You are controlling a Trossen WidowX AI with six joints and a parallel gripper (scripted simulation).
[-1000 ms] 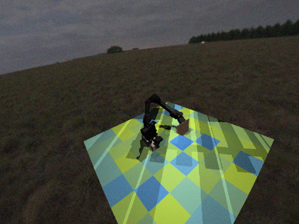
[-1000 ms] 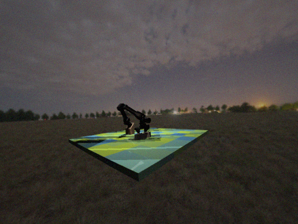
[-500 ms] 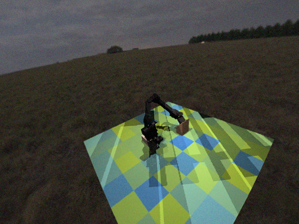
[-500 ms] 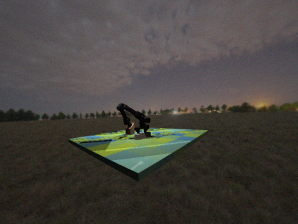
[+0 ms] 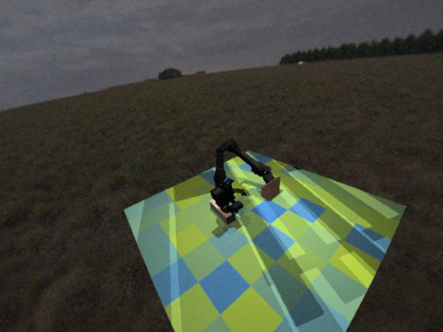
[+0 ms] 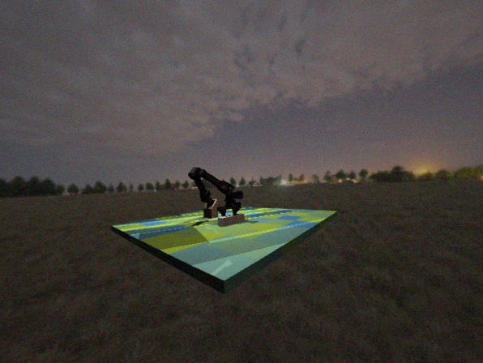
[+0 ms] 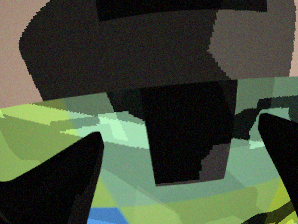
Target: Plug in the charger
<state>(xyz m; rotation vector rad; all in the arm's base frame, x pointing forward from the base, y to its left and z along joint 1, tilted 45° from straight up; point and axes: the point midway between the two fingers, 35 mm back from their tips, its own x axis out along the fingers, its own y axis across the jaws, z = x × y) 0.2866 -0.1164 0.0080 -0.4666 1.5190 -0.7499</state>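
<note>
Now: gripper tip 30 mm short of the black two-prong charger and 10 mm below it.
</note>
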